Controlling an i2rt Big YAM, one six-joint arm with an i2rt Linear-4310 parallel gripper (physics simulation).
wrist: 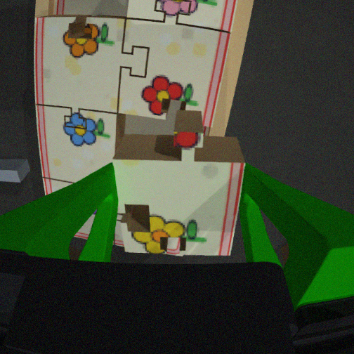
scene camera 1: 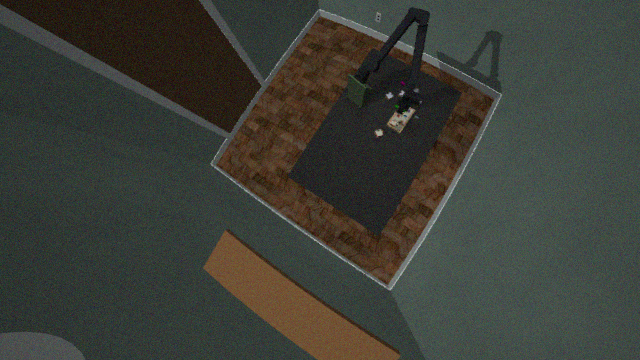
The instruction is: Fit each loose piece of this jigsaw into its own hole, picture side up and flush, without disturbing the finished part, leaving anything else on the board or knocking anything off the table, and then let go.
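My gripper [scene camera 1: 404, 106] [wrist: 178, 174] is shut on a cream jigsaw piece with a yellow flower [wrist: 167, 187], picture side up, over the near right part of the board [scene camera 1: 393, 128] [wrist: 239, 75]. Grey recess floor [wrist: 142, 124] shows just beyond the held piece, beside the red-flower piece [wrist: 172, 60]. Another grey recess [wrist: 95, 7] shows at the top left. The orange-flower piece [wrist: 55, 60] and the blue-flower piece [wrist: 52, 142] lie in the left column. A loose cream piece [scene camera 1: 379, 133] lies off the board. The held piece hides the area under it.
A green upright panel [scene camera 1: 358, 91] stands near the arm's base. Small pale objects [scene camera 1: 389, 95] [scene camera 1: 401, 93] and a magenta one [scene camera 1: 402, 83] lie on the dark table [scene camera 1: 350, 165] behind the board. A grey block [wrist: 12, 170] lies left of the board in the wrist view.
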